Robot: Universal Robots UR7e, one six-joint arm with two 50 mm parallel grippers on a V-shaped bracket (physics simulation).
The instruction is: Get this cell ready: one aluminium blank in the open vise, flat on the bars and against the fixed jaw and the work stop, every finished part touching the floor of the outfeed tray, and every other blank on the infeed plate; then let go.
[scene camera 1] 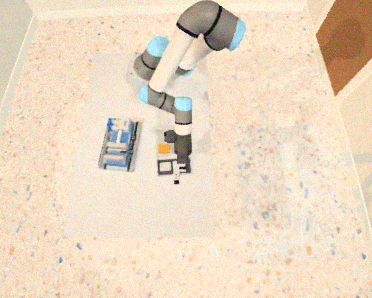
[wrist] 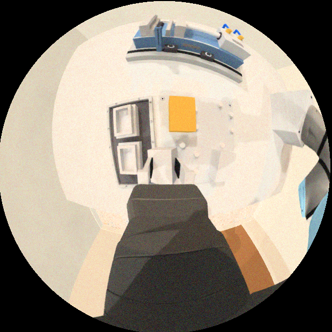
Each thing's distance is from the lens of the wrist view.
orange block (wrist: 182,117): 0.16 m
pale aluminium blank (wrist: 163,172): 0.16 m
finished part (wrist: 125,118): 0.19 m
